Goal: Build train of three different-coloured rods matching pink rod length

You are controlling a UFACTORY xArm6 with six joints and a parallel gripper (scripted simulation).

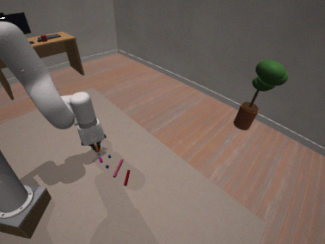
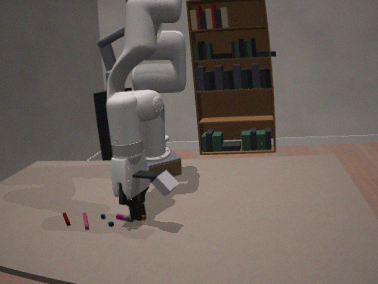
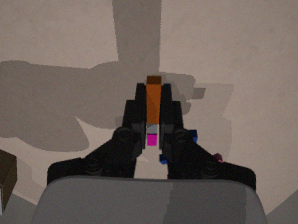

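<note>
Now: hand 2 cm above the orange rod. The rest, counted from my hand: grey rod: 4 cm to the right, 3 cm below; then pink rod: 5 cm ahead, 14 cm to the right, 3 cm below; then magenta rod: 6 cm to the right, 3 cm below.
</note>
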